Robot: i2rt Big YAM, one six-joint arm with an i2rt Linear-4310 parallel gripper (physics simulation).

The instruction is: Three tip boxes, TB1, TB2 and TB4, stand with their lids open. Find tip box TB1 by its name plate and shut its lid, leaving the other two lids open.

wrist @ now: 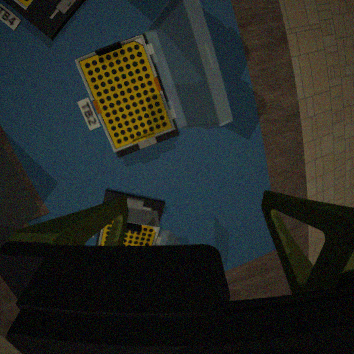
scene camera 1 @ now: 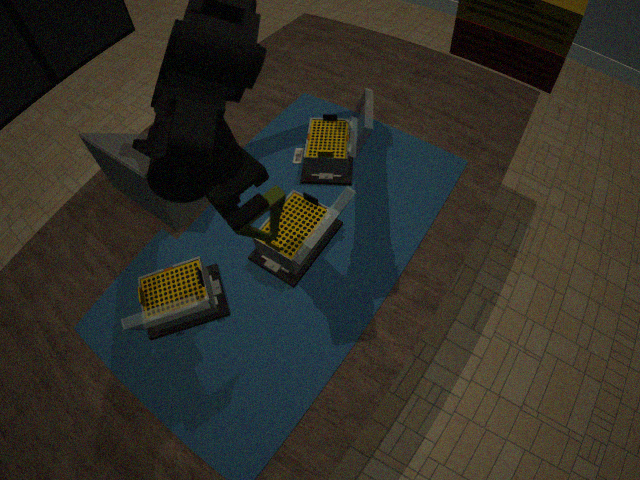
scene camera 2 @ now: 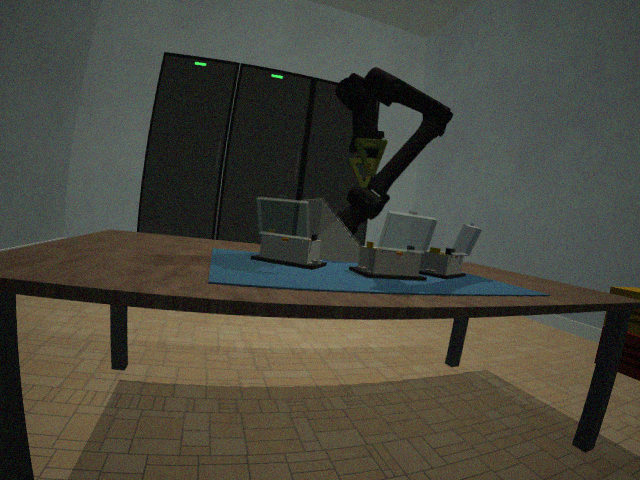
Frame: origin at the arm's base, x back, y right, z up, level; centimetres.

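Seen in the pictures: gripper, fingertip midpoint: (wrist: pixel 195 201) (scene camera 1: pixel 253 218) (scene camera 2: pixel 367 182); arm's base, link origin: (scene camera 2: pixel 338 230).
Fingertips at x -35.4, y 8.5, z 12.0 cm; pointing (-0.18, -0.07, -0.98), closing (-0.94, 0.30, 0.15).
Note:
Pixels of each thing's top centre, then the offset from my fingertips to it. Level surfaces: height alone.
- TB2 box, top centre: (wrist: pixel 125 93) (scene camera 1: pixel 291 218) (scene camera 2: pixel 391 243) dx +2.3, dy -9.2, dz -13.0 cm
- TB4 box, top centre: (scene camera 1: pixel 322 134) (scene camera 2: pixel 439 250) dx +9.8, dy -29.7, dz -13.8 cm
- third box, top centre: (wrist: pixel 123 259) (scene camera 1: pixel 168 284) (scene camera 2: pixel 292 231) dx +12.4, dy +12.2, dz -13.0 cm
- including TB1's lid, top centre: (scene camera 1: pixel 153 300) (scene camera 2: pixel 285 196) dx +7.0, dy +16.1, dz -5.1 cm
- blue mat, surface height: dz -20.4 cm
- brown table, surface height: dz -20.7 cm
- TB2's raised lid, top centre: (wrist: pixel 195 59) (scene camera 1: pixel 321 207) (scene camera 2: pixel 410 210) dx -4.4, dy -9.1, dz -5.1 cm
In the wrist view, plates (wrist: pixel 89 114) (wrist: pixel 9 17) read TB2 and TB4. The TB2 box (scene camera 1: pixel 294 224) (scene camera 2: pixel 395 261) (wrist: pixel 127 95) is in the middle of the row. The TB4 box (scene camera 1: pixel 328 136) (scene camera 2: pixel 445 264) (wrist: pixel 60 15) is at the far end. The third box (scene camera 1: pixel 173 289) (scene camera 2: pixel 289 249) (wrist: pixel 145 235), TB1 by elimination, is at lower left in scene camera 1; its plate is not readable and the gripper partly hides it in the wrist view. All three lids stand open, including TB1's lid (scene camera 1: pixel 133 321) (scene camera 2: pixel 282 217). My gripper (scene camera 1: pixel 273 238) (scene camera 2: pixel 366 183) (wrist: pixel 195 201) is open and empty, high above the TB2 box.
The boxes stand on a blue mat (scene camera 1: pixel 248 372) (scene camera 2: pixel 289 283) on a brown table (scene camera 1: pixel 67 361) (scene camera 2: pixel 139 263). The grey wedge-shaped arm base (scene camera 1: pixel 139 180) (scene camera 2: pixel 333 237) is at the table's edge behind the row. TB2's raised lid (scene camera 1: pixel 320 219) (scene camera 2: pixel 408 231) (wrist: pixel 192 75) stands on the floor side.

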